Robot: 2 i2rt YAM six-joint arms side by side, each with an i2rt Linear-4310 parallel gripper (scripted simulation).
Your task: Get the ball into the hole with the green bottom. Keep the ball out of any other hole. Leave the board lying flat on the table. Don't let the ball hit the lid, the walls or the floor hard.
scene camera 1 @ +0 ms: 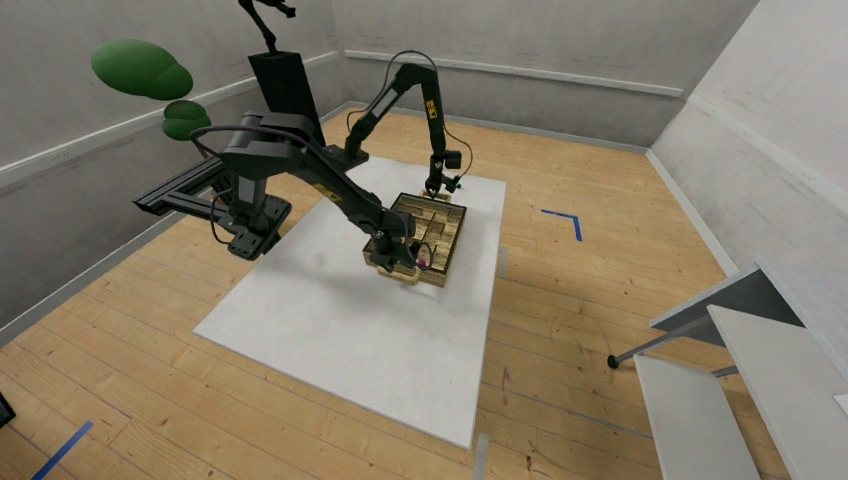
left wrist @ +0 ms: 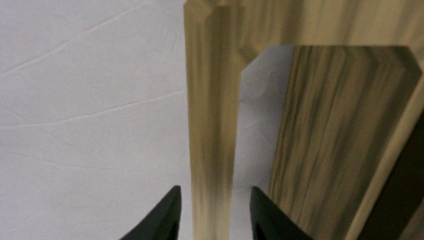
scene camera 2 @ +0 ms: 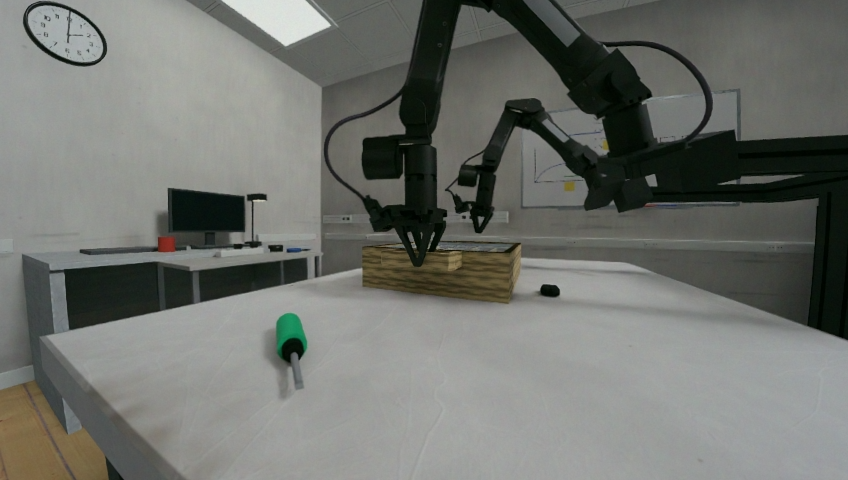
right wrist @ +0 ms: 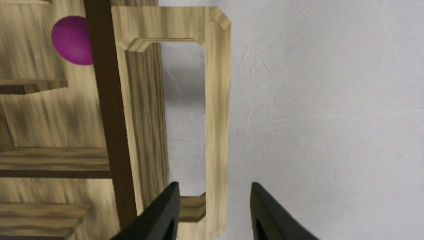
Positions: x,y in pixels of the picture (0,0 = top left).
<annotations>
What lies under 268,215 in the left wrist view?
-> The left gripper.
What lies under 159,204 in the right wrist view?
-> The right gripper.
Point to a green-handled screwdriver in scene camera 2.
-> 291,341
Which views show the wooden maze board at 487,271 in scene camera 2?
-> Scene camera 1, the left wrist view, scene camera 2 and the right wrist view: all of them.
</annotations>
